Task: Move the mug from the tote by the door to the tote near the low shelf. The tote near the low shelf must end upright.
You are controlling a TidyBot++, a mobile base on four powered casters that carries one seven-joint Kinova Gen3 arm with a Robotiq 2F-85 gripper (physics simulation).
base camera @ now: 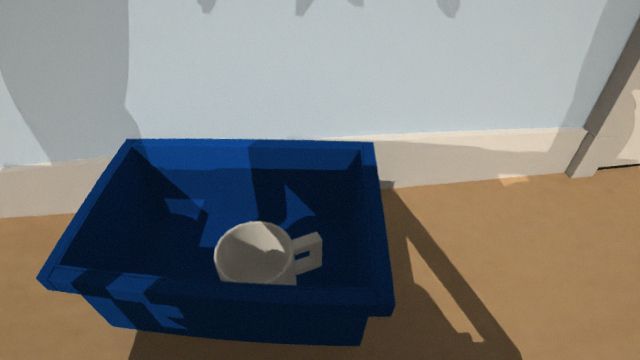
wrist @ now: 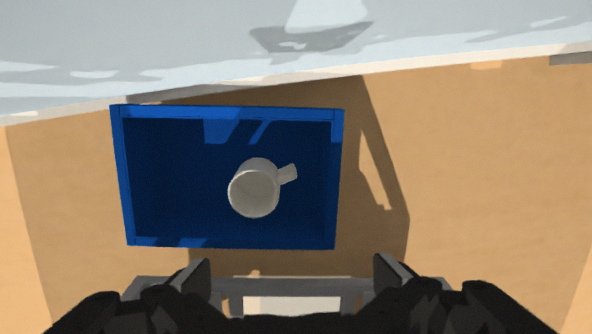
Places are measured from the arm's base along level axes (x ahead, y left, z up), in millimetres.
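Pixels of known places: gripper, fingertip midpoint: point(wrist: 292, 274).
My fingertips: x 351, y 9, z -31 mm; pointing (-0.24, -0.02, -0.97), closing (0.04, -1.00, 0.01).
For each thing: its middle in the pictures, then the offset to it from my fingertips. "pt": a spot on its surface instead. Level surfaces: height alone.
- white mug at the middle of its body: point(base camera: 270, 267) point(wrist: 263, 183) 55 mm back, 40 mm left, 318 mm down
- door frame at a spot on its surface: point(base camera: 582, 155) pt 153 mm ahead, 448 mm right, 316 mm down
- wooden floor at its surface level: 366 mm down
A white mug point(base camera: 254, 252) point(wrist: 254, 192) stands upright inside a blue tote point(base camera: 382, 240) point(wrist: 123, 175), right of the tote's middle and nearer its front wall in the base camera view. The mug's handle points to the right. The tote stands upright on the floor beside the wall. My gripper point(wrist: 292, 274) is open, with its fingers wide apart and no object between them; in the wrist view its fingertips appear below the tote's near rim, apart from the mug. The gripper does not show in the base camera view. The tote near the low shelf does not show in either view.
A pale blue wall point(base camera: 350, 70) point(wrist: 150, 45) with a white baseboard point(base camera: 475, 155) runs close behind the tote. A door frame point(base camera: 582, 155) stands at the right in the base camera view. Shadows fall on the wooden floor point(base camera: 575, 260) point(wrist: 490, 175) right of the tote.
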